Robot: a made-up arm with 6 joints. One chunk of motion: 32 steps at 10 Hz.
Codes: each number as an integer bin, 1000 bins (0 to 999) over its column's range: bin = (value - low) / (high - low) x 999, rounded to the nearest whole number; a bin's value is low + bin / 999 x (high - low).
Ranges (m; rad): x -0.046..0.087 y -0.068..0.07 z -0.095..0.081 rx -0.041..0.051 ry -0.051..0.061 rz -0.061..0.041
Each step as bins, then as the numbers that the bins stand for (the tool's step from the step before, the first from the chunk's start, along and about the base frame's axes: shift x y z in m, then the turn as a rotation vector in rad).
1 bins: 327 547 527 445 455 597
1 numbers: -0.00247 0.00756 -0.00216 -0.00002 0.00001 -0.00005
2 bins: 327 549 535 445 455 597
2 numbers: -0.00247 0.00784 -0.00075 -0.00002 0.00001 -0.00005
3 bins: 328 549 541 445 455 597
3 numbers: -0.00233 0.00784 0.00031 -0.00002 0.00001 -0.00005
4 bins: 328 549 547 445 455 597
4 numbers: -0.00233 0.00784 0.00137 -0.00002 0.00001 -0.00005
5 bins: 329 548 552 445 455 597
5 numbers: -0.00220 0.00770 0.00225 -0.00002 0.00001 -0.00005
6 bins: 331 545 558 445 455 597
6 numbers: -0.00193 0.00729 0.00331 -0.00002 0.00001 -0.00005
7 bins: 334 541 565 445 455 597
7 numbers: -0.00153 0.00673 0.00454 -0.00002 0.00001 -0.00005
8 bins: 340 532 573 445 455 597
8 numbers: -0.00073 0.00549 0.00595 -0.00002 0.00001 -0.00005
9 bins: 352 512 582 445 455 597
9 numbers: 0.00086 0.00273 0.00753 -0.00002 0.00001 -0.00005
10 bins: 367 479 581 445 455 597
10 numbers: 0.00286 -0.00183 0.00736 -0.00002 0.00001 -0.00005
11 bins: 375 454 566 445 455 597
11 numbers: 0.00392 -0.00529 0.00472 -0.00002 0.00001 -0.00005
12 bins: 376 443 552 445 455 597
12 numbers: 0.00406 -0.00680 0.00225 -0.00002 0.00001 -0.00005
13 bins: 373 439 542 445 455 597
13 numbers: 0.00366 -0.00736 0.00049 -0.00002 0.00001 -0.00005
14 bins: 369 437 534 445 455 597
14 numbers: 0.00313 -0.00763 -0.00092 -0.00002 0.00001 -0.00005
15 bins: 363 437 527 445 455 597
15 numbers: 0.00233 -0.00763 -0.00216 -0.00002 0.00001 -0.00005
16 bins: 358 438 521 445 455 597
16 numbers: 0.00166 -0.00750 -0.00321 -0.00002 0.00001 -0.00005
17 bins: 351 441 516 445 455 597
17 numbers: 0.00073 -0.00708 -0.00409 -0.00002 0.00001 -0.00005
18 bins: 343 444 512 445 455 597
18 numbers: -0.00034 -0.00667 -0.00480 -0.00002 0.00001 -0.00005
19 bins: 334 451 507 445 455 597
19 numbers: -0.00153 -0.00570 -0.00568 -0.00002 0.00001 -0.00005
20 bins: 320 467 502 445 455 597
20 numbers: -0.00340 -0.00349 -0.00656 -0.00002 0.00001 -0.00005
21 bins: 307 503 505 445 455 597
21 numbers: -0.00513 0.00148 -0.00603 -0.00002 0.00001 -0.00005
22 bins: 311 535 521 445 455 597
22 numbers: -0.00460 0.00590 -0.00321 -0.00002 0.00001 -0.00005
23 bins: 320 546 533 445 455 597
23 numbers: -0.00340 0.00742 -0.00110 -0.00002 0.00001 -0.00005
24 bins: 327 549 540 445 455 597
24 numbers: -0.00247 0.00784 0.00014 -0.00002 0.00001 -0.00005
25 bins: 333 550 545 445 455 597
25 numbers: -0.00167 0.00798 0.00102 -0.00002 0.00001 -0.00005
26 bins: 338 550 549 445 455 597
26 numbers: -0.00100 0.00798 0.00172 -0.00002 0.00001 -0.00005
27 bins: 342 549 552 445 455 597
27 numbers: -0.00047 0.00784 0.00225 -0.00002 0.00001 -0.00005
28 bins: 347 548 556 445 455 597
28 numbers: 0.00020 0.00770 0.00295 -0.00002 0.00001 -0.00005
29 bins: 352 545 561 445 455 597
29 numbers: 0.00086 0.00729 0.00383 -0.00002 0.00001 -0.00005
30 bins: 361 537 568 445 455 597
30 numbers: 0.00206 0.00618 0.00507 -0.00002 0.00001 -0.00005
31 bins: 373 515 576 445 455 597
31 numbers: 0.00366 0.00314 0.00648 -0.00002 0.00001 -0.00005
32 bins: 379 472 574 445 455 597
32 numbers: 0.00446 -0.00280 0.00613 -0.00002 0.00001 -0.00005
